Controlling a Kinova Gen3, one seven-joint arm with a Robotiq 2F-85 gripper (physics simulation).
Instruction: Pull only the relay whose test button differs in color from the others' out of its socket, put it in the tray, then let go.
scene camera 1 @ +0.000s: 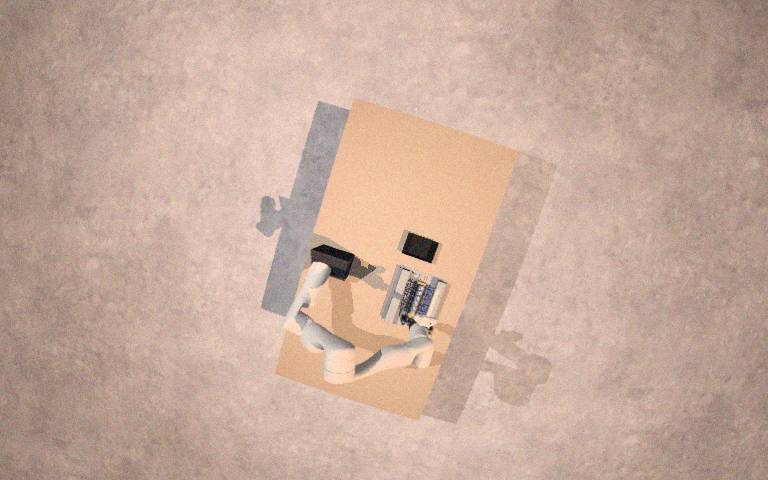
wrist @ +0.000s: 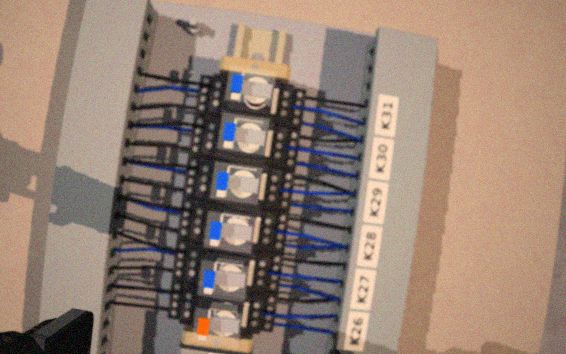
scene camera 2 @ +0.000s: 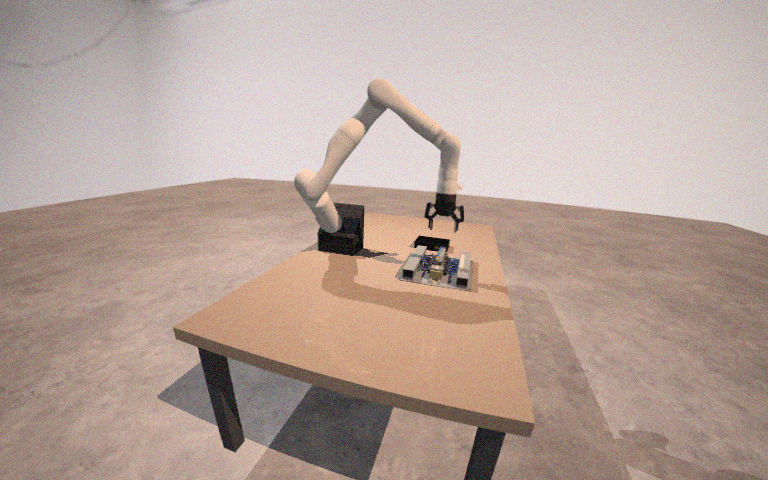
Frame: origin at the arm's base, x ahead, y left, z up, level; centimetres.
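Seen in the pictures: gripper, fingertip midpoint: (scene camera 2: 442,231); arm's base, link origin: (scene camera 1: 322,267) (scene camera 2: 332,224).
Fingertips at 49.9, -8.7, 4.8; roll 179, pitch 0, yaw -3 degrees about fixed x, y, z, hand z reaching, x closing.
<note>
Offsets run from my fingertips to a thing's top centre, as dx, dy, dz. "*": to the spot under its first point. Level surfaces: height alone.
The relay with the orange test button {-0.3, -2.2, -10.2} (wrist: 225,322) sits in its socket at the lower end of the relay row in the wrist view, nearest the K26 label {* +8.5, -2.4, -12.9} (wrist: 355,331). The other relays in the row, such as the top one {+0.1, +12.0, -10.2} (wrist: 257,90), have blue buttons. The tray {-6.3, +31.2, -13.7} (scene camera 1: 420,247) (scene camera 2: 433,243) is black and stands beyond the far end of the panel; no relay can be made out in it. My gripper (scene camera 2: 444,229) is open, with nothing between its fingers, and points down high above the panel. One black finger shows at the lower left of the wrist view.
Grey wire ducts (scene camera 1: 395,294) (wrist: 405,200) flank the relay row, with black and blue wires running to the sockets. A tan rail end {* +0.0, +16.5, -16.8} (wrist: 257,45) lies above the row in the wrist view. The black arm base block (scene camera 1: 333,260) (scene camera 2: 340,240) stands left of the panel on the table {dz -17.2} (scene camera 1: 419,169) (scene camera 2: 339,316).
</note>
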